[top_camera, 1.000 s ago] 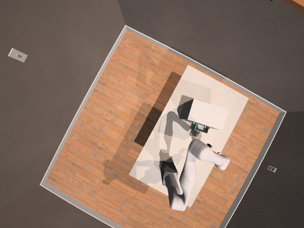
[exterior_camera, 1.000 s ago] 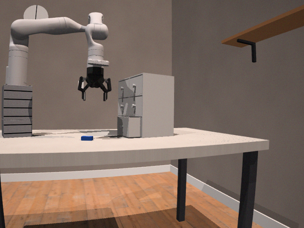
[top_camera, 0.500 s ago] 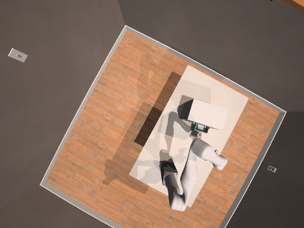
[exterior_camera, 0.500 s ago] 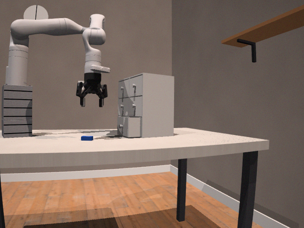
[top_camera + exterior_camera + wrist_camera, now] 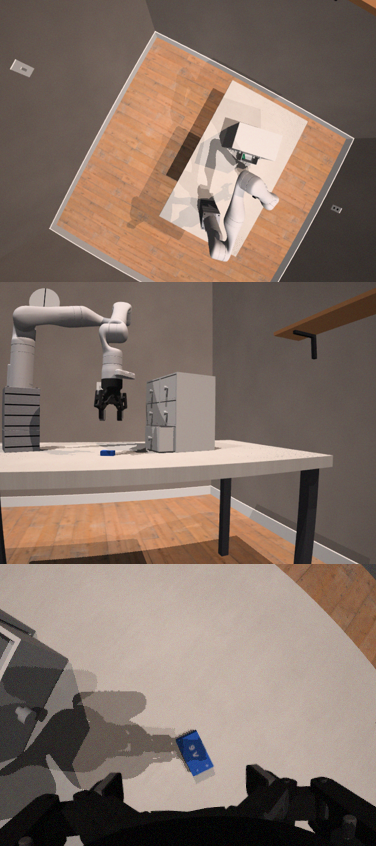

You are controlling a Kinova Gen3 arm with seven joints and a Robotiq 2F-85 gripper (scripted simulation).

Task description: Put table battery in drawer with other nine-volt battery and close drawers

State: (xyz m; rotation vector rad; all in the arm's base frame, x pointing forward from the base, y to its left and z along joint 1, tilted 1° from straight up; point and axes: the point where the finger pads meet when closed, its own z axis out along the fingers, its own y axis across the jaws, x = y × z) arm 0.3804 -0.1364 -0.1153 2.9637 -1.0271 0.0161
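Now: hand 20 mm past the blue nine-volt battery, 10 mm to the left of it and 120 mm above it. Round my hand: green block 190 mm ahead, 150 mm to the left, 110 mm below.
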